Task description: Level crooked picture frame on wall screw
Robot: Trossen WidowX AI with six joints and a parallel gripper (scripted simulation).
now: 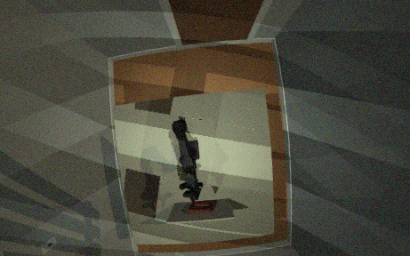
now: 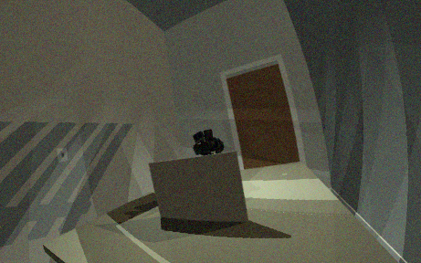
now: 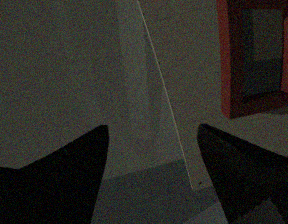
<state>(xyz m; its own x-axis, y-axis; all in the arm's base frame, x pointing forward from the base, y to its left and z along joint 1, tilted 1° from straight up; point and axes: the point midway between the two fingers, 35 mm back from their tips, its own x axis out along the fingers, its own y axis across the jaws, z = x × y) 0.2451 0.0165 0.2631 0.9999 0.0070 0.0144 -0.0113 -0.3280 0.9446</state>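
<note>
Now: the picture frame 14 cm ahead of my gripper tip, 1 cm to the left of it and 17 cm below it. From my gripper tip the other things lie so: wall panel (15 cm ahead, 1 cm to the left, 17 cm below).
</note>
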